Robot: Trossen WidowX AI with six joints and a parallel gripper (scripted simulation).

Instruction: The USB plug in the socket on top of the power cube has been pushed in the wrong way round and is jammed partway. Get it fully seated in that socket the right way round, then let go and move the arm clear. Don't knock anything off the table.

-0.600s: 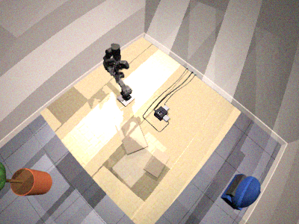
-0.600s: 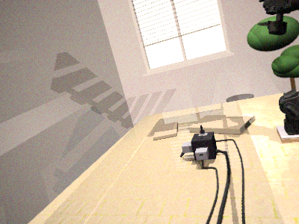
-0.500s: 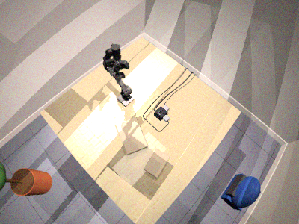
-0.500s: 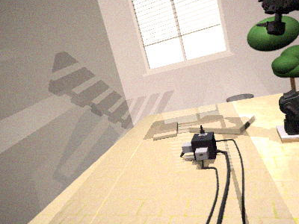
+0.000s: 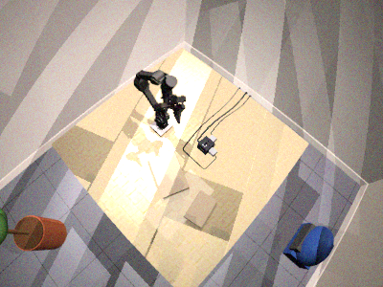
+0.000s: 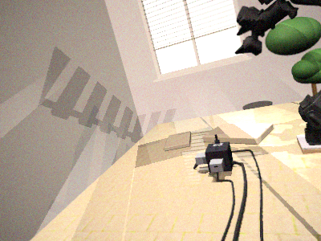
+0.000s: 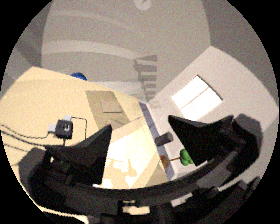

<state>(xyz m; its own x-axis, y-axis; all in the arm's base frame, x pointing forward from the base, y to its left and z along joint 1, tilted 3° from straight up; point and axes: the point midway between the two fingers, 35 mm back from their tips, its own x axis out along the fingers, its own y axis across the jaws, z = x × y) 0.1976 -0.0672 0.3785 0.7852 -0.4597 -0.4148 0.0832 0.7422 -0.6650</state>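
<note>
My gripper tip is now 11 cm short of the USB plug, 16 cm to the right of it and 31 cm above it.
</note>
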